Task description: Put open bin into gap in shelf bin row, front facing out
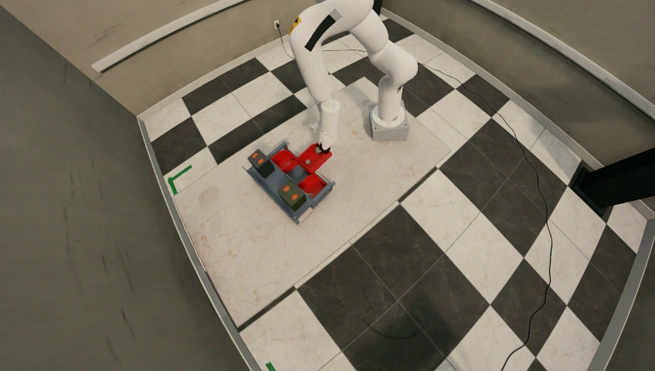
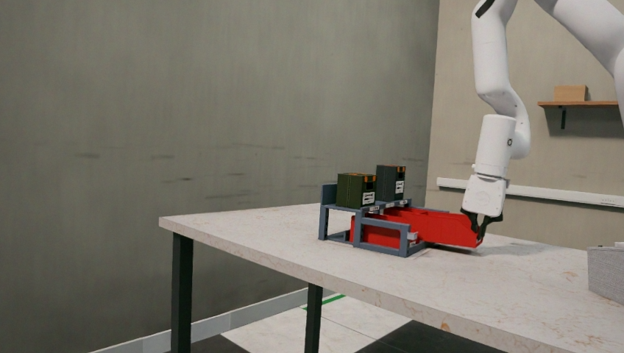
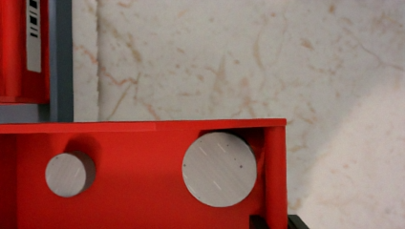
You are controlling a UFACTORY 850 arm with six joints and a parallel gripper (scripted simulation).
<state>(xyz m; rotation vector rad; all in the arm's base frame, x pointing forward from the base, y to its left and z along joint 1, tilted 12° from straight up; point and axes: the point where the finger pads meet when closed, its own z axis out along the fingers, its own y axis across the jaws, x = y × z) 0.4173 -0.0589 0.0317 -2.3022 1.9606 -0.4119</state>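
My hand is 30 mm to the left of the large grey disc, 30 mm short of it and 30 mm above it. From my hand the other things lie so: red open bin 80 mm ahead, 10 mm below; grey-blue shelf 260 mm ahead, 20 mm to the left; dark grey box 340 mm ahead, 100 mm above, 80 mm to the right.
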